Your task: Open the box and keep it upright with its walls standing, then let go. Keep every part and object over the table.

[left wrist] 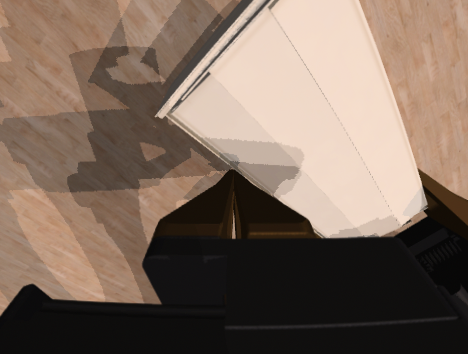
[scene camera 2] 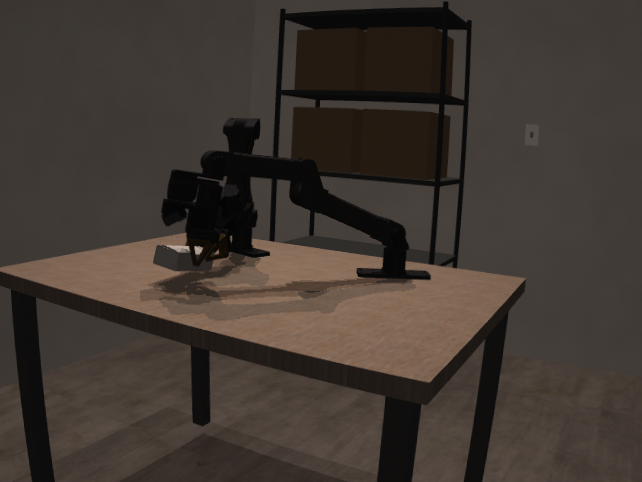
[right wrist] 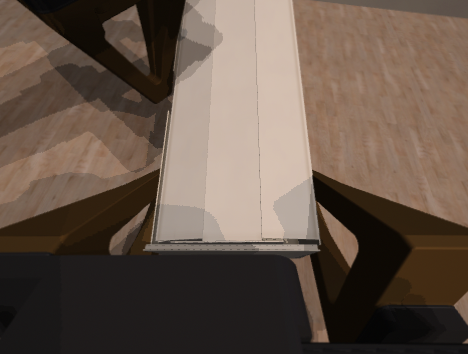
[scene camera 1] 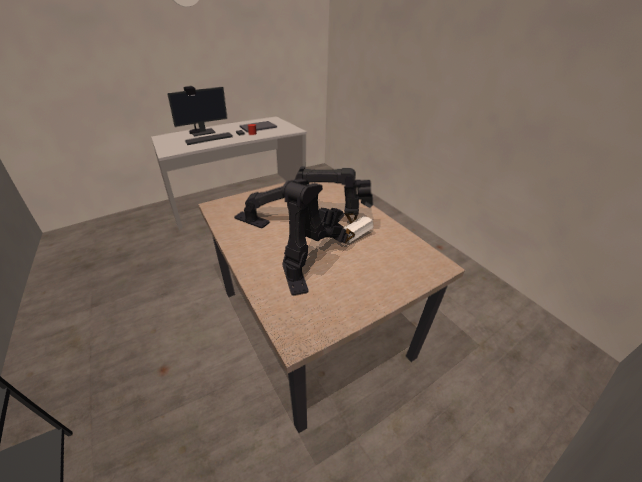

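Seen in the pictures: left gripper, fingertip midpoint: (left wrist: 233,177) (scene camera 2: 196,265) (right wrist: 161,97) (scene camera 1: 352,224); right gripper, fingertip midpoint: (left wrist: 347,190) (scene camera 2: 194,256) (right wrist: 234,177) (scene camera 1: 349,232); left arm's base, link origin: (scene camera 2: 393,275) (scene camera 1: 251,220); right arm's base, link origin: (scene camera 2: 241,251) (scene camera 1: 294,277).
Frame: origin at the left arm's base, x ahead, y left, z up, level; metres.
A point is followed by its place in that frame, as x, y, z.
A white, long, narrow box (scene camera 1: 360,228) @(0.129, -0.573, 0.073) (scene camera 2: 178,259) @(0.228, -0.545, 0.066) (left wrist: 310,100) @(0.183, -0.567, 0.089) (right wrist: 235,125) @(0.118, -0.532, 0.075) has its flat top closed, with a lengthwise seam; thin dark slits show at the end edges. It is held tilted, apparently a little above the table (scene camera 1: 383,280) @(-0.077, -0.776, 0.000) (scene camera 2: 331,321) @(0.448, -0.184, 0.000). My right gripper (scene camera 1: 349,236) @(0.106, -0.528, 0.049) (right wrist: 234,177) @(0.106, -0.528, 0.049) is shut across the near end of the box, one finger on each long side. My left gripper (scene camera 1: 352,217) @(0.185, -0.509, 0.043) (left wrist: 233,177) @(0.185, -0.509, 0.043) (right wrist: 161,97) @(0.185, -0.509, 0.043) is shut and empty, its tips close beside the box's long edge; contact cannot be told. The underside of the box is hidden.
The two grippers are close together around the box. A white desk (scene camera 1: 171,147) with a monitor (scene camera 1: 198,106) and a red cup (scene camera 1: 252,129) stands beyond the table. A shelf unit (scene camera 2: 277,129) with brown cartons (scene camera 2: 331,59) stands behind the arms in scene camera 2.
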